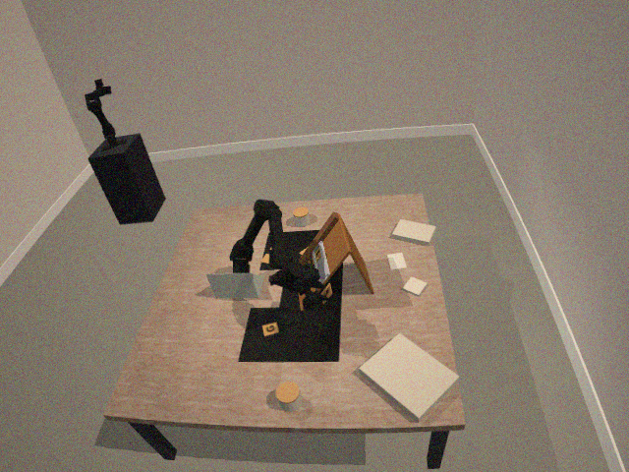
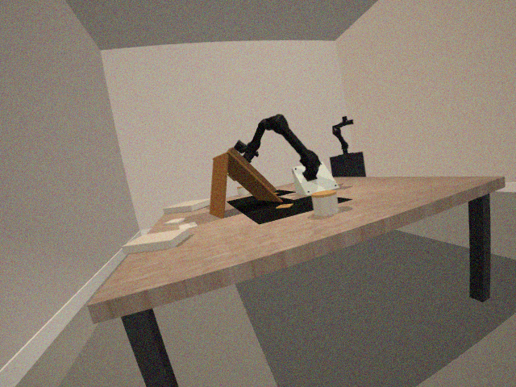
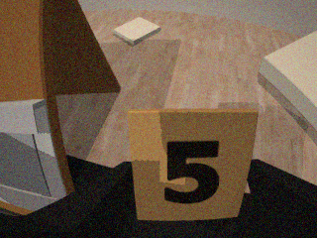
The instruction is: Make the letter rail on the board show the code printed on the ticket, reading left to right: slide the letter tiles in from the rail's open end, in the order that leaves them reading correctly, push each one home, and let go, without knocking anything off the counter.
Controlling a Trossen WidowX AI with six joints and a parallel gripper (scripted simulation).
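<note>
My gripper tip is now 180 mm to the right of the white ticket, 90 mm past it and 80 mm above it. Round my gripper tip: orange tile (right at my gripper tip); black mat (190 mm to the left, 190 mm behind, 160 mm below).
</note>
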